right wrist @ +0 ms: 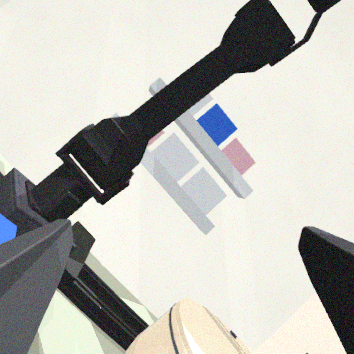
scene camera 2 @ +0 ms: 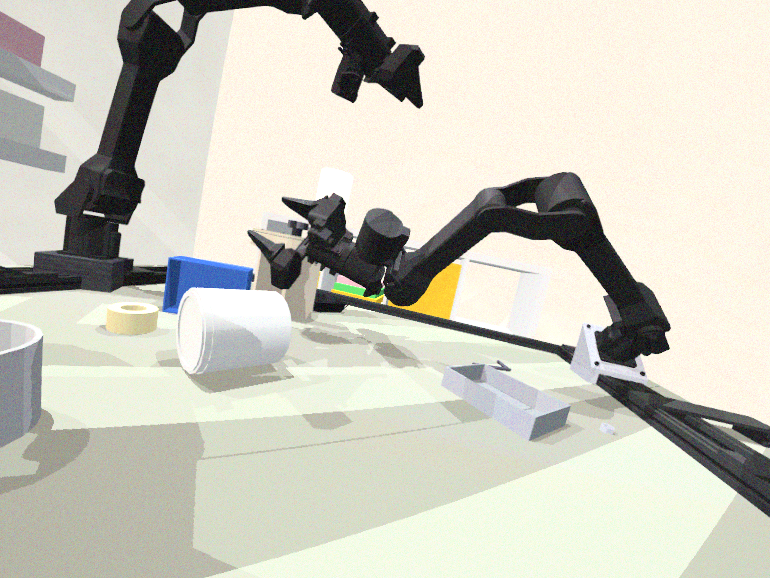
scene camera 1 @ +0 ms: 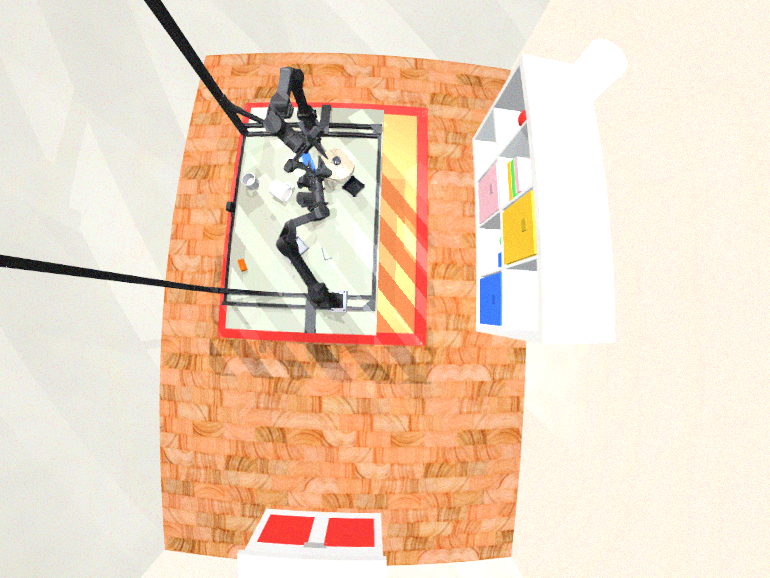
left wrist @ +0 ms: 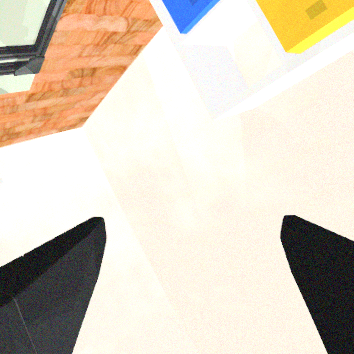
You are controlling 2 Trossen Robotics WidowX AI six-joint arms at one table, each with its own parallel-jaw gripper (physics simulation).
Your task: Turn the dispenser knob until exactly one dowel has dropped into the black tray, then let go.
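Seen in the pictures: left gripper, fingertip midpoint: (scene camera 2: 411, 103) (scene camera 1: 321, 167) (left wrist: 193, 226); right gripper, fingertip midpoint: (right wrist: 188, 234) (scene camera 2: 265, 214) (scene camera 1: 313, 158); left arm's base at its link origin: (right wrist: 43, 206) (scene camera 2: 89, 255) (scene camera 1: 309, 124); right arm's base at its link origin: (scene camera 2: 614, 349) (scene camera 1: 338, 301).
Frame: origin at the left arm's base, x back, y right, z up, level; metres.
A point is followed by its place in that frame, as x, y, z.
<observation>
The tan dispenser (scene camera 1: 345, 171) @(-0.386, 0.005, 0.098) (scene camera 2: 303, 292) (right wrist: 160, 337) @(-0.277, 0.078, 0.088) stands upright at the back, with a dark round knob (scene camera 1: 336, 160) @(-0.332, 0.017, 0.127) (scene camera 2: 297, 226) @(-0.325, 0.035, 0.117) on top. The black tray (scene camera 1: 353, 186) @(-0.406, -0.015, -0.045) (scene camera 2: 329, 301) @(-0.438, -0.047, -0.035) sits at its foot; no dowel can be made out in it at this size. My right gripper (scene camera 2: 267, 215) @(-0.263, 0.097, 0.123) (right wrist: 188, 234) @(-0.263, 0.097, 0.123) is wide open and empty, its fingers spread near the dispenser's upper part, in front of it in scene camera 2. Whether a finger touches the dispenser is unclear. My left gripper (scene camera 2: 412, 103) @(-0.467, 0.124, 0.372) (left wrist: 193, 226) @(-0.467, 0.124, 0.372) is open and empty, high above the table.
A blue bin (scene camera 1: 309, 163) (scene camera 2: 208, 276) @(-0.192, 0.096, 0.008) stands beside the dispenser. A cream ring (scene camera 2: 131, 324) @(-0.133, 0.237, -0.035) and a white cylinder (scene camera 1: 281, 190) @(-0.265, 0.302, 0.033) (scene camera 2: 239, 329) @(-0.245, 0.349, 0.006) lie in front. A grey tray (scene camera 2: 488, 398) @(-0.494, 0.418, -0.029) lies farther right. An orange block (scene camera 1: 241, 265) @(-0.457, 0.664, -0.017) lies near the table's edge. The left arm arches overhead.
</observation>
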